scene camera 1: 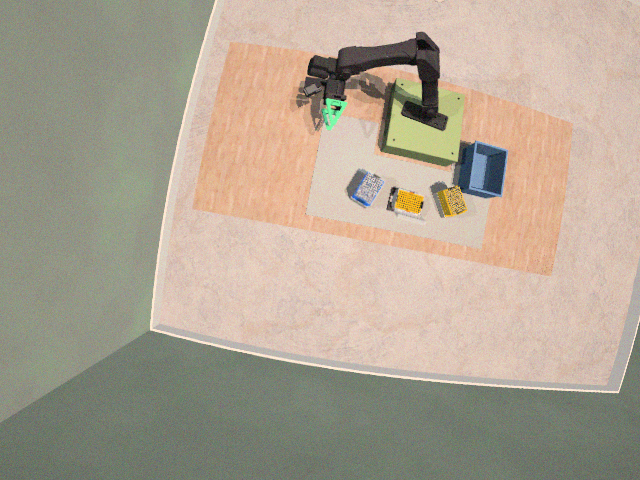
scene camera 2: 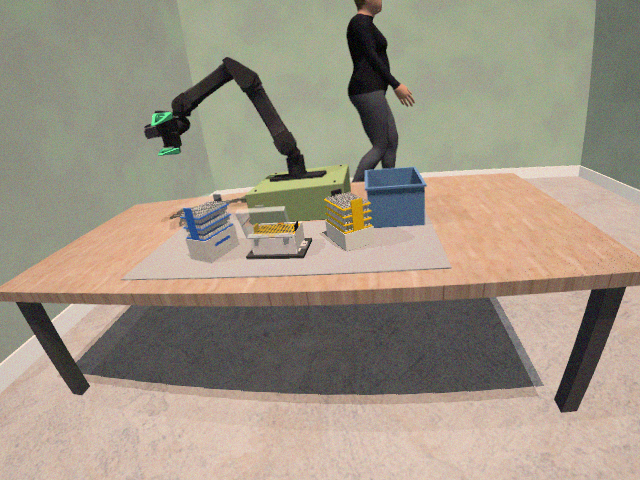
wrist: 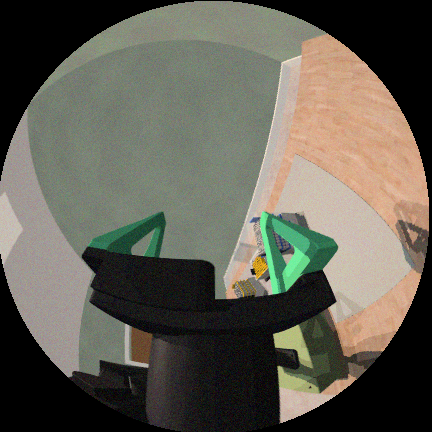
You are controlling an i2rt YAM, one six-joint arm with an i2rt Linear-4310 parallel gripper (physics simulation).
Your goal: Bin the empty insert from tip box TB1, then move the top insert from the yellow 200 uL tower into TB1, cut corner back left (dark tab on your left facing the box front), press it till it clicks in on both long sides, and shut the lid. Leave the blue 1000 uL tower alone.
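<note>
My gripper (scene camera 1: 330,126) (scene camera 2: 170,134) (wrist: 212,216) is open, its green fingers wide apart and empty, high above the table's left back part, away from the boxes. The tip box TB1 (scene camera 2: 273,245) stands mid-mat in a black holder, lid open, with a yellow insert (scene camera 1: 408,202) (scene camera 2: 276,228) (wrist: 260,267) in its top. The yellow 200 uL tower (scene camera 1: 452,201) (scene camera 2: 348,219) (wrist: 245,288) stands to its right, stacked with several tip-filled inserts. The blue 1000 uL tower (scene camera 1: 368,189) (scene camera 2: 207,227) stands to its left; in the wrist view it is partly behind a finger. The insert's dark tab is too small to place exactly.
A blue bin (scene camera 1: 484,169) (scene camera 2: 395,198) stands at the right, behind the yellow tower. The green robot base (scene camera 1: 421,136) (scene camera 2: 299,196) (wrist: 305,350) stands behind the grey mat (scene camera 1: 336,155) (scene camera 2: 289,269) (wrist: 345,225). A person (scene camera 2: 369,67) is behind the table.
</note>
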